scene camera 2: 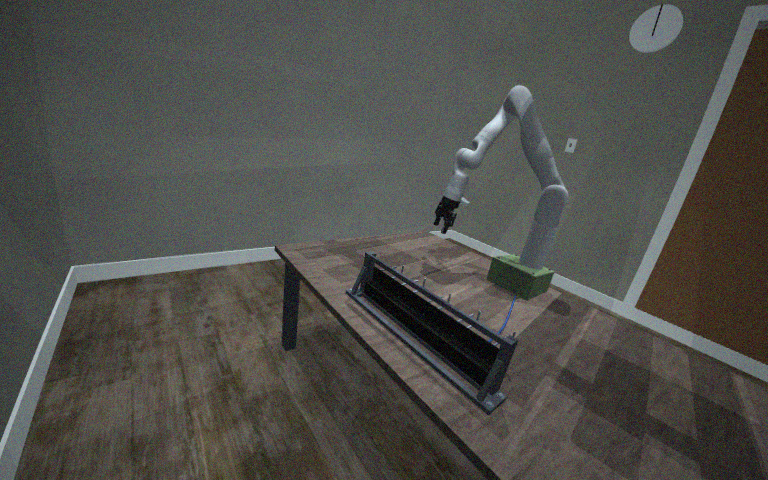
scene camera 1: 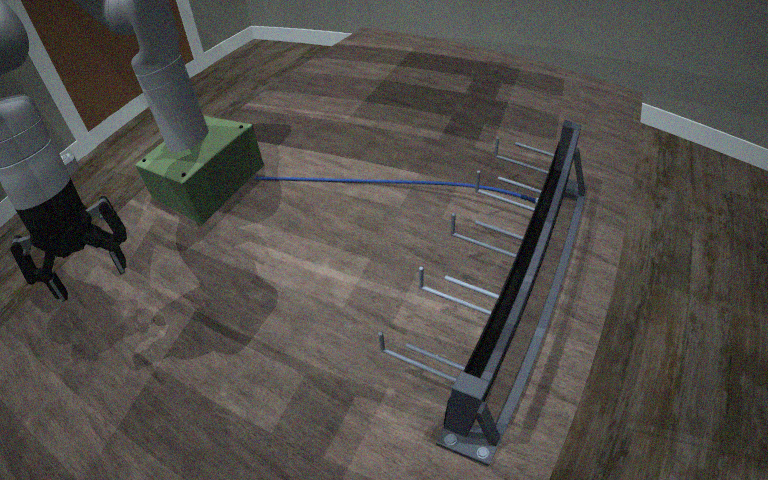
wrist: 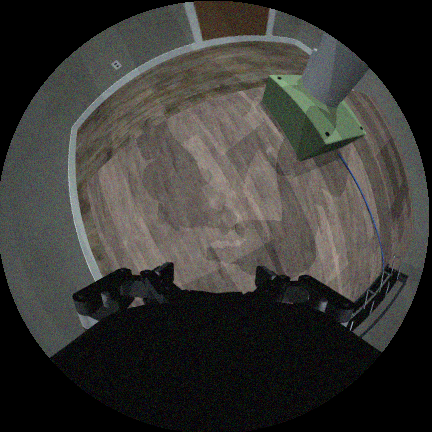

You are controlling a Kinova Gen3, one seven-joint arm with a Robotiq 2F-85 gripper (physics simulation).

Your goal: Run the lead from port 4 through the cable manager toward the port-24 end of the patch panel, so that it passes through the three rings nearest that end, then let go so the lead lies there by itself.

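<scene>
The blue lead (scene camera 1: 362,181) (scene camera 2: 508,316) (wrist: 368,207) runs from beside the green base block to the patch panel (scene camera 1: 529,271) (scene camera 2: 440,298), plugged in near the panel's far end in scene camera 1. Near the plug it passes by the second ring from that end. The rings are grey wire loops on the panel's front, such as the nearest ring (scene camera 1: 419,365) and the middle ring (scene camera 1: 484,243). Port numbers are too small to read. My gripper (scene camera 1: 89,285) (scene camera 2: 440,227) (wrist: 214,274) is open and empty, above the table, well away from the lead and the panel.
The green block (scene camera 1: 198,175) (scene camera 2: 518,277) (wrist: 300,120) carries the arm's base. The wooden table (scene camera 1: 317,362) (scene camera 2: 322,254) (wrist: 200,200) bears the block and the panel. The panel stands near one long table edge, on bolted feet (scene camera 1: 467,447).
</scene>
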